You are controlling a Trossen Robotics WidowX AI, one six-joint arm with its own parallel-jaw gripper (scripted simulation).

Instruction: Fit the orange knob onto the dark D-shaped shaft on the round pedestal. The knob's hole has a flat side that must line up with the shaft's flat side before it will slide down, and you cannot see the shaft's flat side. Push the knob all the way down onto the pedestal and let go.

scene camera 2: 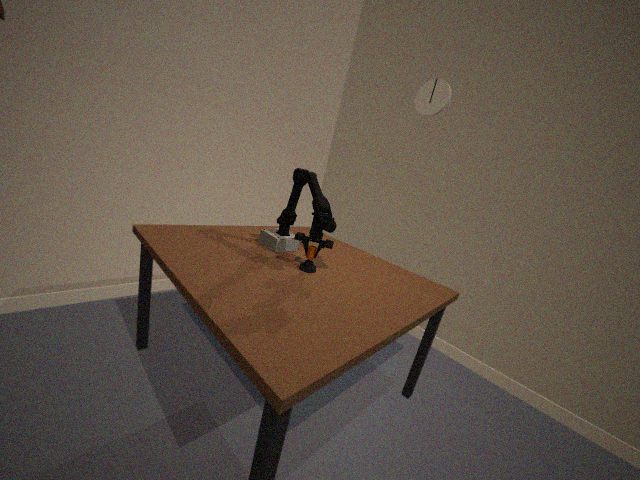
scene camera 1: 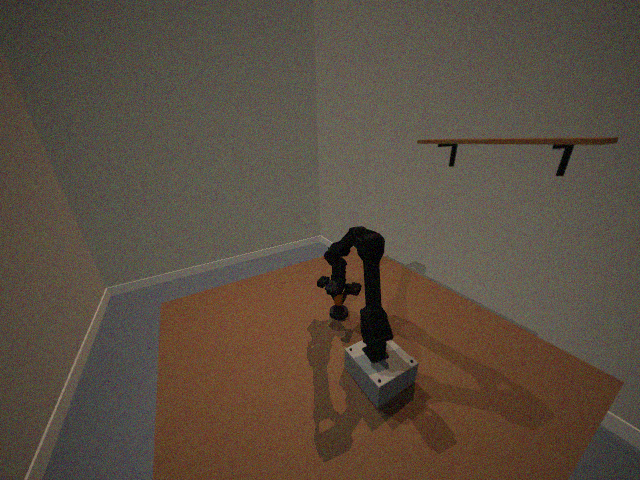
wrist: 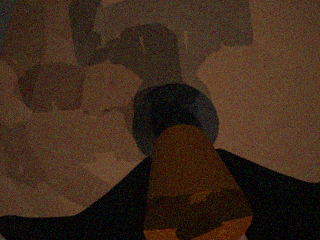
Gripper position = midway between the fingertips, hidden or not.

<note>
In view: the gripper (wrist: 183, 159) and a round pedestal (wrist: 172, 104).
</note>
